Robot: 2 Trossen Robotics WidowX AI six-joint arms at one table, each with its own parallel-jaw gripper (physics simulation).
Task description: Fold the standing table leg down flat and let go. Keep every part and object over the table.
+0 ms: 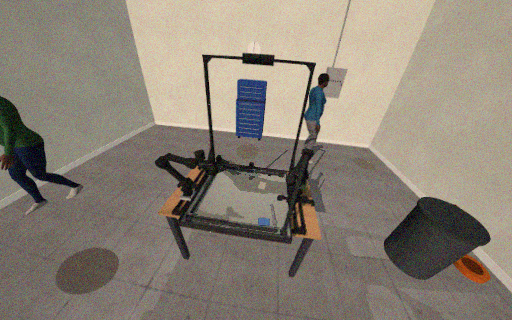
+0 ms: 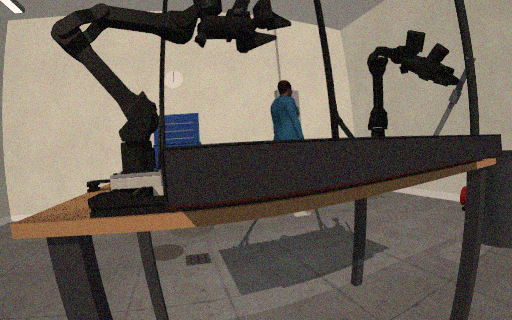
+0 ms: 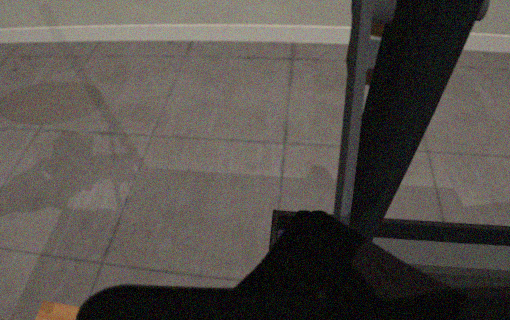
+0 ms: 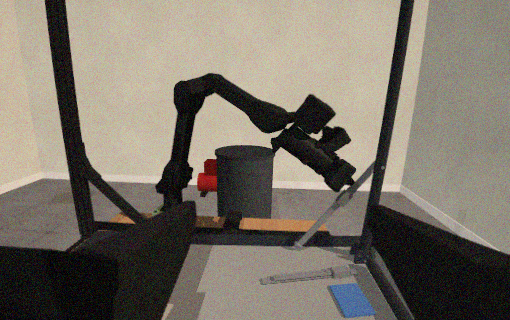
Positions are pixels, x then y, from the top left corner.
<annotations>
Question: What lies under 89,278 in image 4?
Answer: My right gripper.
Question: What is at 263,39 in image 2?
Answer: My right gripper.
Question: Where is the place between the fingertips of my left gripper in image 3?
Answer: At 309,223
</annotations>
